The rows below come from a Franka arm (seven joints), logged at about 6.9 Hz.
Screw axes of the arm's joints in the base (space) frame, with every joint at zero. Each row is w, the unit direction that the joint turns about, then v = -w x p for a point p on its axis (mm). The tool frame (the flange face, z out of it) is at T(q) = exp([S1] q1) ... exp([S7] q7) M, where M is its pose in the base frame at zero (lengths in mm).
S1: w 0 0 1 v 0 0 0
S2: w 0 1 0 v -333 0 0
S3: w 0 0 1 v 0 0 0
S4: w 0 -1 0 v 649 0 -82.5
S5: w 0 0 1 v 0 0 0
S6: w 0 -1 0 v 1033 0 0
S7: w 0 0 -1 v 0 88 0
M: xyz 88 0 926 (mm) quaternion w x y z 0 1 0 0
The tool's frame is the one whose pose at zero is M.
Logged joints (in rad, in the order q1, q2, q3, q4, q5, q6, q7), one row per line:
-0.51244, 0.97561, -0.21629, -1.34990, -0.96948, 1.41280, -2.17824
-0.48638, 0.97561, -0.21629, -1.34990, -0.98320, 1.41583, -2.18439
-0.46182, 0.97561, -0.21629, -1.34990, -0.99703, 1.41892, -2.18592
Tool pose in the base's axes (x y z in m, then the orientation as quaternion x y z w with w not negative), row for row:
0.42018, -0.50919, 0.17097, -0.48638, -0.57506, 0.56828, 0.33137
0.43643, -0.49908, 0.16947, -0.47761, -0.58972, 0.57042, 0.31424
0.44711, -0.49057, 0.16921, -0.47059, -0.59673, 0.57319, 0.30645
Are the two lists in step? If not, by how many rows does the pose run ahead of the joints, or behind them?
The pose runs 2 rows behind the joints: the pose in row i belongs to the joints in row i - 2.
